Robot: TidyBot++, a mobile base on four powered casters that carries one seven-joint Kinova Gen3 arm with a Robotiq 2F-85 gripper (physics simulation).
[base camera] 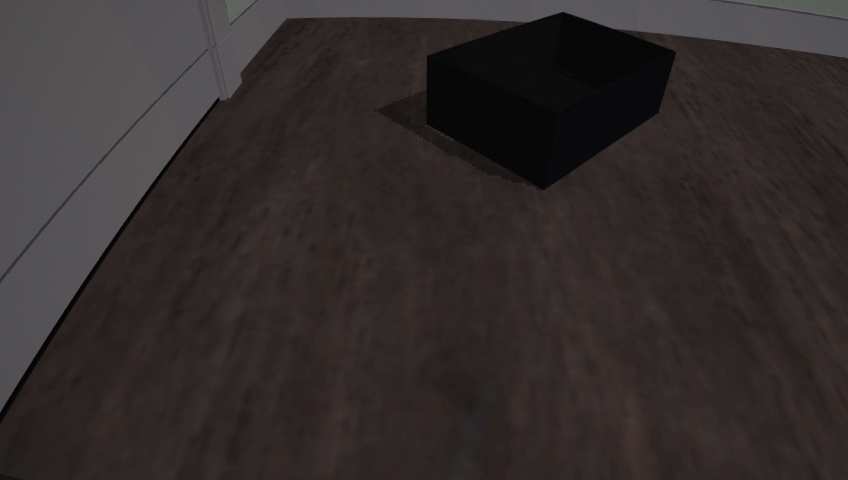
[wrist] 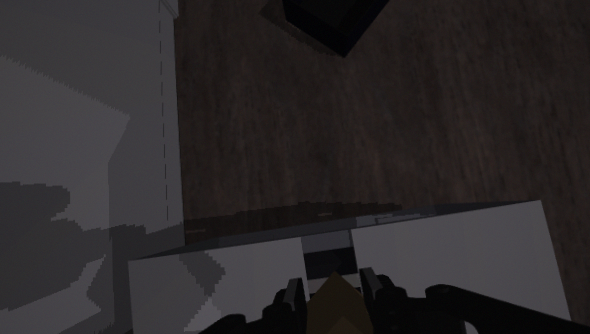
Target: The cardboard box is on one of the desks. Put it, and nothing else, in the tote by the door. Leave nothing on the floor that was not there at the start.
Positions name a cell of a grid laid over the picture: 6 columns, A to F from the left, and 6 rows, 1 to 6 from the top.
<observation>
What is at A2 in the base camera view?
A door.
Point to a door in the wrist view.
At B4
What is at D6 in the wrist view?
My gripper.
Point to a black tote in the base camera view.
At D2
</observation>
